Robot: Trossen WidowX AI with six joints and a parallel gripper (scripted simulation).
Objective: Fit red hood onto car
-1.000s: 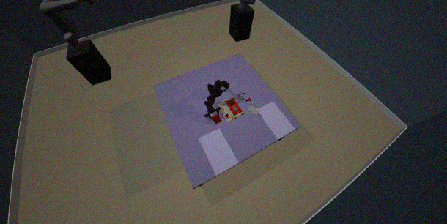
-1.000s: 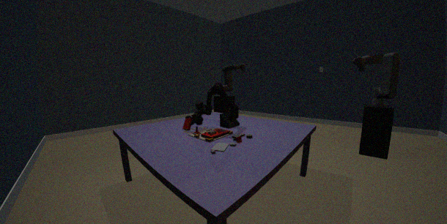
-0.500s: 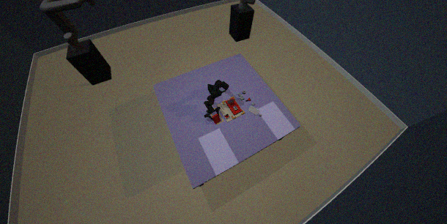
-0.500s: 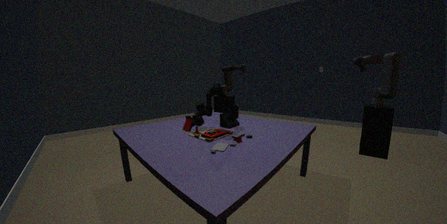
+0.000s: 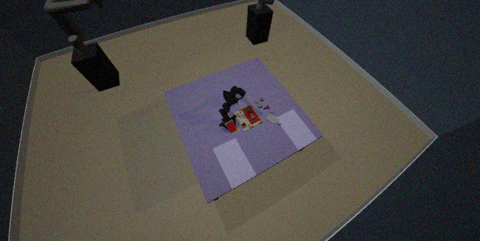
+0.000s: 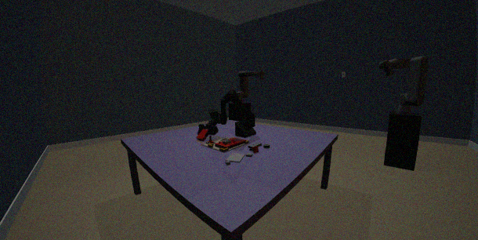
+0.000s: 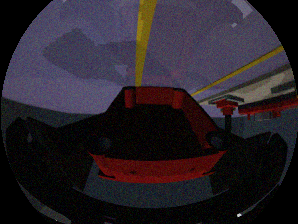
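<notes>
Now: gripper tip 20 mm past the red hood and 10 mm above it. Also, from my gripper tip: grey flat plate: 60 mm ahead, 440 mm to the left, 40 mm below; jig: 60 mm behind, 220 mm to the left, 30 mm below.
</notes>
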